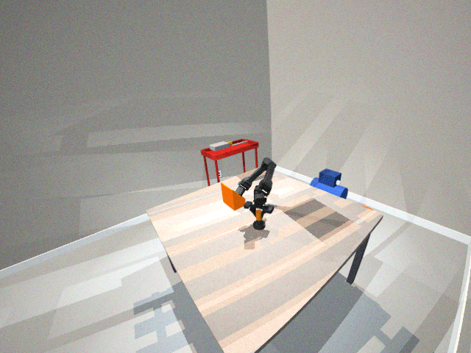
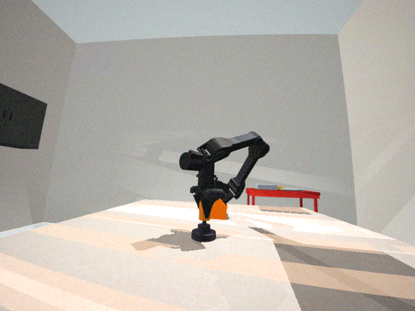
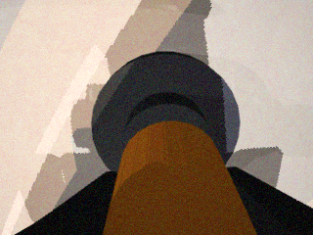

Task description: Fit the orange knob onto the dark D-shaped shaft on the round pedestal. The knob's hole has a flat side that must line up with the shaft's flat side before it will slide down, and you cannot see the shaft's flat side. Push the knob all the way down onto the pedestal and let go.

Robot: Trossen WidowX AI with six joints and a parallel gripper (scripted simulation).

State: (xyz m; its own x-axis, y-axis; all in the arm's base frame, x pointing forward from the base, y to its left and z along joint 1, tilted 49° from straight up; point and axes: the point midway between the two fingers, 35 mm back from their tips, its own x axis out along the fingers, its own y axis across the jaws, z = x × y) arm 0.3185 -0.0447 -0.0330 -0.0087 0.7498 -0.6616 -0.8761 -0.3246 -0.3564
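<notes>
Now: gripper tip 20 mm below the orange knob. Also, from my gripper tip: dark round pedestal 40 mm below.
</notes>
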